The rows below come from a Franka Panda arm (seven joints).
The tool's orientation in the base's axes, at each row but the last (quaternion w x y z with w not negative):
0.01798, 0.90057, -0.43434, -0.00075
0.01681, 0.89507, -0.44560, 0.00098
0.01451, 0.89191, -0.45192, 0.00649
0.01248, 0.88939, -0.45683, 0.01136
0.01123, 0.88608, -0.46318, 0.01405
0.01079, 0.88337, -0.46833, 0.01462
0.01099, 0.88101, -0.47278, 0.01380
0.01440, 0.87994, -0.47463, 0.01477
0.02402, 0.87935, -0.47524, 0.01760
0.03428, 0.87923, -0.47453, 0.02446
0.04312, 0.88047, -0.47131, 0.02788
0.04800, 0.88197, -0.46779, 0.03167
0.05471, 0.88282, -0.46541, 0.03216
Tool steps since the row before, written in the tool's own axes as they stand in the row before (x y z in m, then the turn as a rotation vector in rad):
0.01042, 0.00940, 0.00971, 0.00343, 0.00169, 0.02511
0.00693, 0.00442, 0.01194, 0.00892, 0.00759, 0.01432
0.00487, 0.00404, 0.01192, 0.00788, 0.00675, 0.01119
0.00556, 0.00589, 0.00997, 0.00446, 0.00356, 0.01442
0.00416, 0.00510, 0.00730, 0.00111, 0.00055, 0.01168
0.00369, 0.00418, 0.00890, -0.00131, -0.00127, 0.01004
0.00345, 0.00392, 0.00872, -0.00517, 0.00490, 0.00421
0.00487, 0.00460, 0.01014, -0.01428, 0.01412, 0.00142
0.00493, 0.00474, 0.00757, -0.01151, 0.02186, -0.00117
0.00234, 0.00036, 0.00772, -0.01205, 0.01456, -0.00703
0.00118, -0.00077, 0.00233, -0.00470, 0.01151, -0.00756
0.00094, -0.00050, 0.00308, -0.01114, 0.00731, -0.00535
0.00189, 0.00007, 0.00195, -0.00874, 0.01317, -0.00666
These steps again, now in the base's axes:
-0.00103, -0.01431, -0.00924, 0.00039, -0.00453, -0.02499
0.00049, -0.00856, -0.01169, -0.00087, -0.01213, -0.01394
-0.00040, -0.00669, -0.01171, -0.00080, -0.01070, -0.01085
-0.00146, -0.00827, -0.00972, -0.00017, -0.00617, -0.01423
-0.00171, -0.00656, -0.00711, 0.00035, -0.00161, -0.01163
-0.00125, -0.00569, -0.00874, 0.00047, 0.00147, -0.01009
-0.00124, -0.00532, -0.00857, -0.00688, 0.00146, -0.00436
-0.00105, -0.00699, -0.00989, -0.01962, 0.00411, -0.00183
-0.00120, -0.00716, -0.00717, -0.02460, -0.00228, 0.00111
0.00106, -0.00279, -0.00750, -0.01886, 0.00265, 0.00663
0.00131, -0.00079, -0.00225, -0.01225, -0.00169, 0.00767
0.00097, -0.00085, -0.00299, -0.01235, 0.00569, 0.00459
0.00102, -0.00183, -0.00173, -0.01584, 0.00061, 0.00654

